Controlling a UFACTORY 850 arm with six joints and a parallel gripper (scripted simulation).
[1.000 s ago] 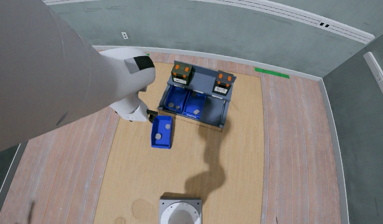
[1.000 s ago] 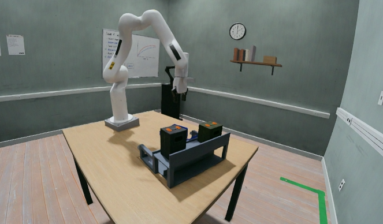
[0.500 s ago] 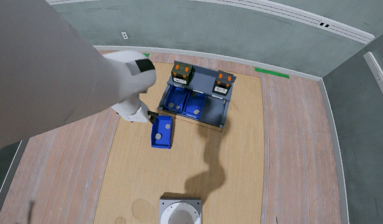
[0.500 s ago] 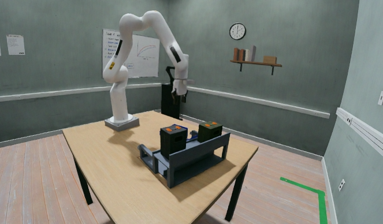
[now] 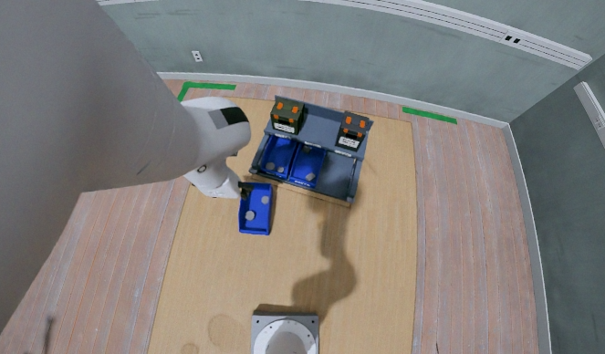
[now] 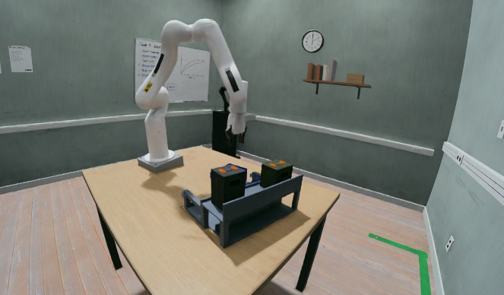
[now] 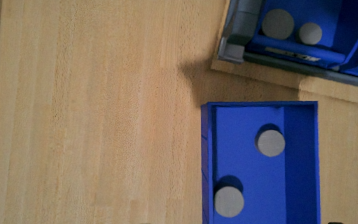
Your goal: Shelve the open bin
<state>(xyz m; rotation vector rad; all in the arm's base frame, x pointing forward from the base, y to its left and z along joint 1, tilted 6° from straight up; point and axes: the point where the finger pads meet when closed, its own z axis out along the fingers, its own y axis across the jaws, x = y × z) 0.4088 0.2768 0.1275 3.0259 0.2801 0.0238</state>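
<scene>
Right now the blue bin is 160 mm below my hand, 50 mm to the right of it and 10 mm ahead of it. Also, from my hand: shelf (260 mm ahead, 190 mm to the right, 130 mm below); then grey cylinder part (190 mm below, 70 mm to the right, 50 mm ahead).
</scene>
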